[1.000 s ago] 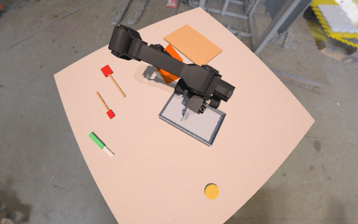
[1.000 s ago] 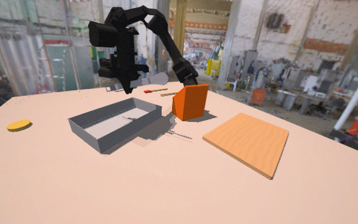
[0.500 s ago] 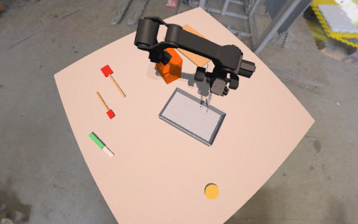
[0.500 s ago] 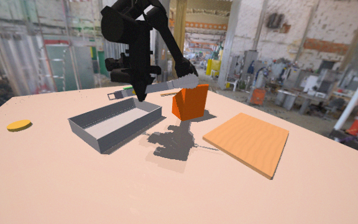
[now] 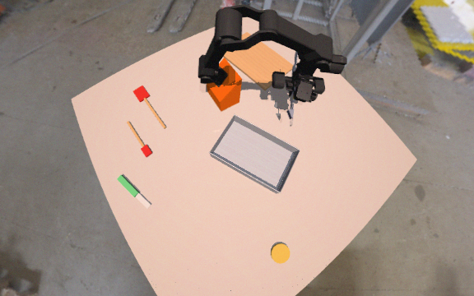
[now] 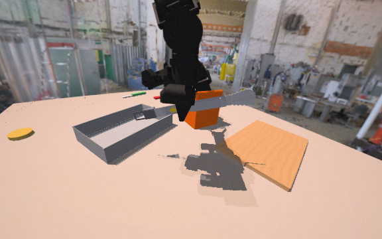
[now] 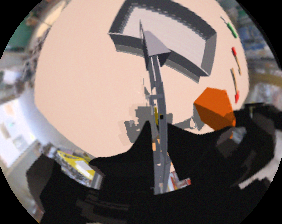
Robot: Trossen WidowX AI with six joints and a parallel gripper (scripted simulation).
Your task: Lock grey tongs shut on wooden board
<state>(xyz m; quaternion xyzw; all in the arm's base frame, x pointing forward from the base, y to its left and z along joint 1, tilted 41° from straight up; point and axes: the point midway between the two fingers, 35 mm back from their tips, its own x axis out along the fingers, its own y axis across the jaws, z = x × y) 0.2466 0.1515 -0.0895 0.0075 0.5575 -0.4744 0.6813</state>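
Right now my gripper tip is 33 cm past the wooden board, 13 cm above it and 11 cm to the right of it. Round my gripper tip: grey roasting tin: 23 cm to the right, 11 cm below, 8 cm ahead.
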